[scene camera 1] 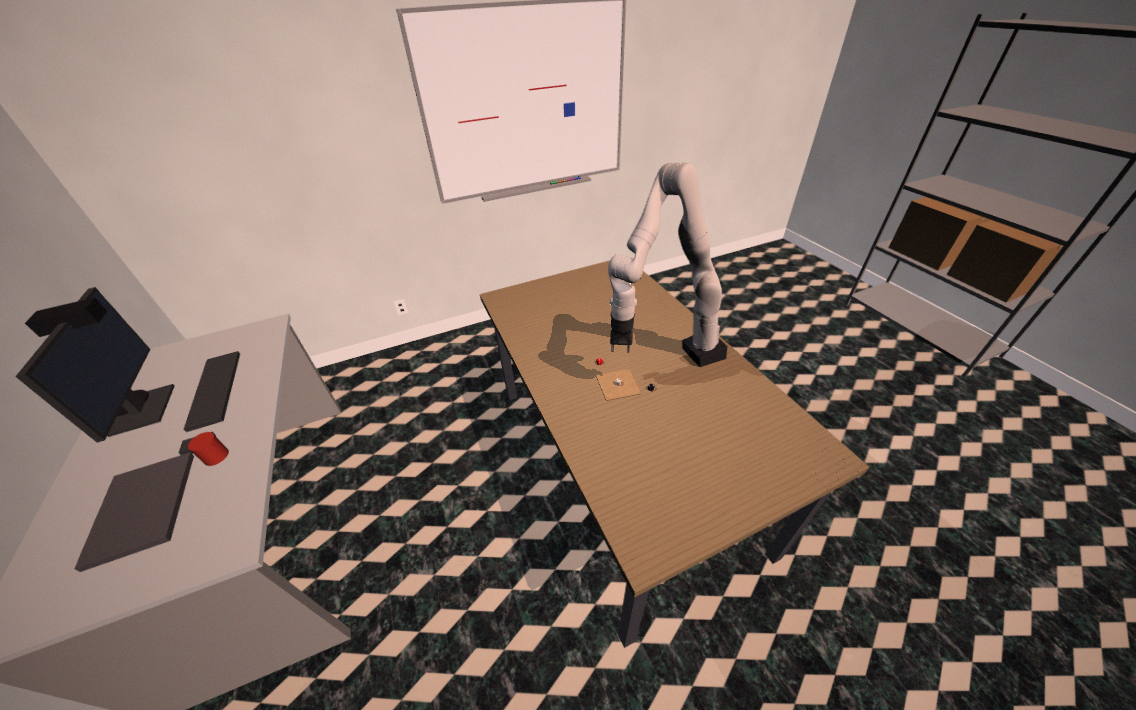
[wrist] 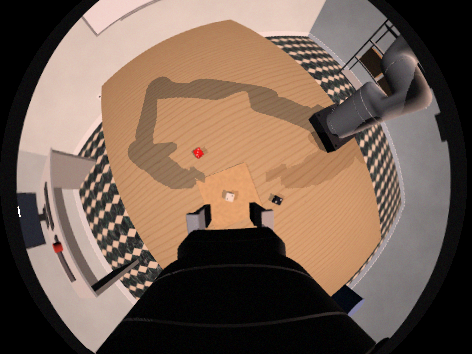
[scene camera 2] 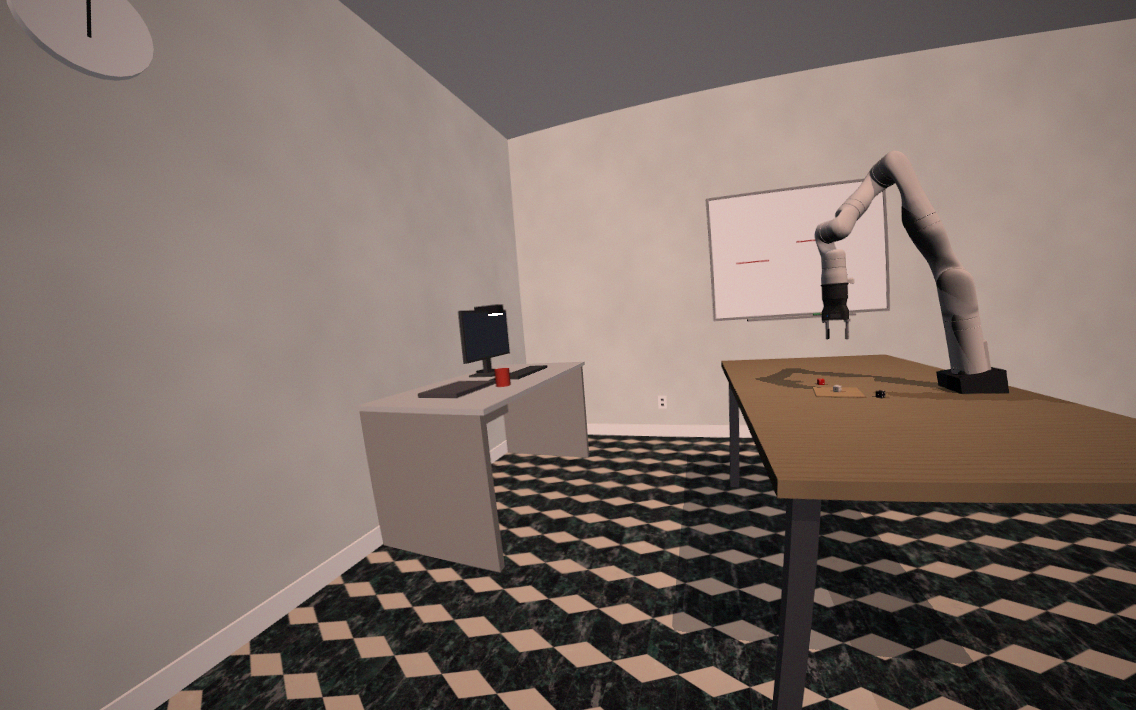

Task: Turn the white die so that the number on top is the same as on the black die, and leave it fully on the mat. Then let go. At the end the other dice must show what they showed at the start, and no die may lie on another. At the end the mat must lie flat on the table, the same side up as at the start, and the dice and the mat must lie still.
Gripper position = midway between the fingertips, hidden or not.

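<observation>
You'd see the gripper (scene camera 2: 837,339) from out in the scene, and the wrist camera has it as well, the gripper (wrist: 230,211). There's also a tan mat (scene camera 1: 628,387), and that one shows from the wrist too, the mat (wrist: 237,180).
</observation>
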